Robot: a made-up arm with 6 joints.
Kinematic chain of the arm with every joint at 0, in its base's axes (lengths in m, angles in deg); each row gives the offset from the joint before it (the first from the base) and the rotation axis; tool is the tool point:
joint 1: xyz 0 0 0.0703 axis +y
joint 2: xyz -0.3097 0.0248 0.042 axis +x
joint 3: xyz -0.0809 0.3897 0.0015 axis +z
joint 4: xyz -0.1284 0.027 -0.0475 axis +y
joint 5: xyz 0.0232 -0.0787 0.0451 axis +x
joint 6: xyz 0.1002 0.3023 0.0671 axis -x
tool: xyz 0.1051 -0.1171 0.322
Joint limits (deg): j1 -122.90..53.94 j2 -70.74..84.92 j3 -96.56..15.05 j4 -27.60..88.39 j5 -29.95..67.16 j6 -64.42..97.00
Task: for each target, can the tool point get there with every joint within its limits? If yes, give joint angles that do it. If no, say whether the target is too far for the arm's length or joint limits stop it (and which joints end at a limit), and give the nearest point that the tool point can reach.
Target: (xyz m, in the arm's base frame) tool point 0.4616 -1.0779 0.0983
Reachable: no: joint limits stop it (at a limit: joint 1, joint 2, joint 3, joint 6) | nearest point 0.3321 -0.5170 0.4138 | short by 0.656 m
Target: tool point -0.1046 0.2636 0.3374
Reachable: yes | joints 39.92 72.93 -14.51 75.69 35.20 -35.18
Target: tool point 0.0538 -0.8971 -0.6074
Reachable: no: joint limits stop it (at a limit: joint 1, joint 2, joint 3, joint 5) | nearest point 0.0097 -0.6189 -0.6155 | short by 0.282 m
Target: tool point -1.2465 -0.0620 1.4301
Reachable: no: too far | nearest point -0.7867 -0.0291 0.9285 | short by 0.681 m
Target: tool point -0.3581 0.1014 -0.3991
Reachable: yes | joints -96.49 37.51 -64.85 -3.96 6.65 -41.34
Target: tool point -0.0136 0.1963 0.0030
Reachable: yes | joints -39.25 30.34 -64.01 77.32 8.60 18.73
